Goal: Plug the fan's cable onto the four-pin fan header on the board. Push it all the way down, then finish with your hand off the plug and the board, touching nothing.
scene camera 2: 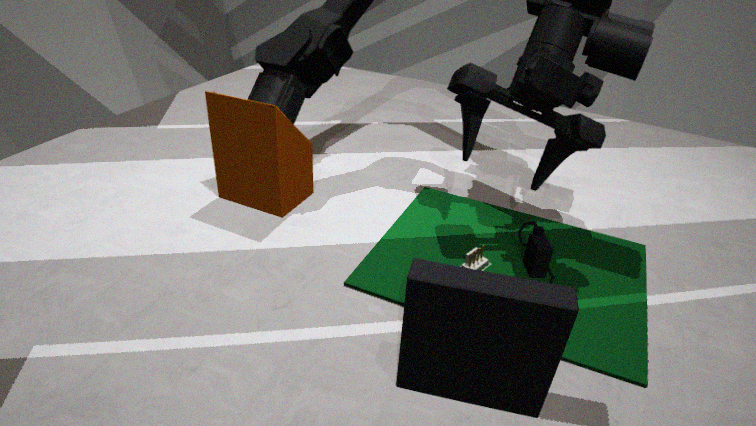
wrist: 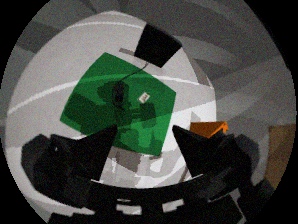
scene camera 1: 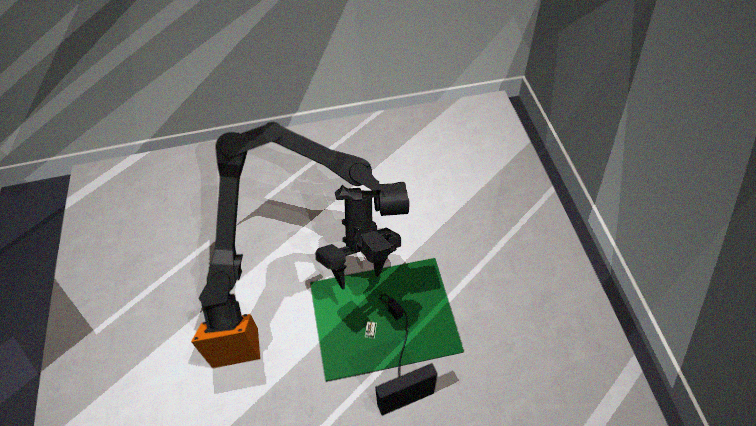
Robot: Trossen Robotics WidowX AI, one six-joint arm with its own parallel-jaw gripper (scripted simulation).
Observation:
My gripper (scene camera 2: 499,175) is open, with nothing in its grasp. Also in view: a black fan box (scene camera 2: 490,339), a black plug (scene camera 2: 538,252) and a green board (scene camera 2: 609,336).
My gripper is seen too in the wrist view (wrist: 145,127) and in scene camera 1 (scene camera 1: 360,282). The black fan box also shows in the wrist view (wrist: 156,45). The green board shows as well in the wrist view (wrist: 142,127) and in scene camera 1 (scene camera 1: 341,316).

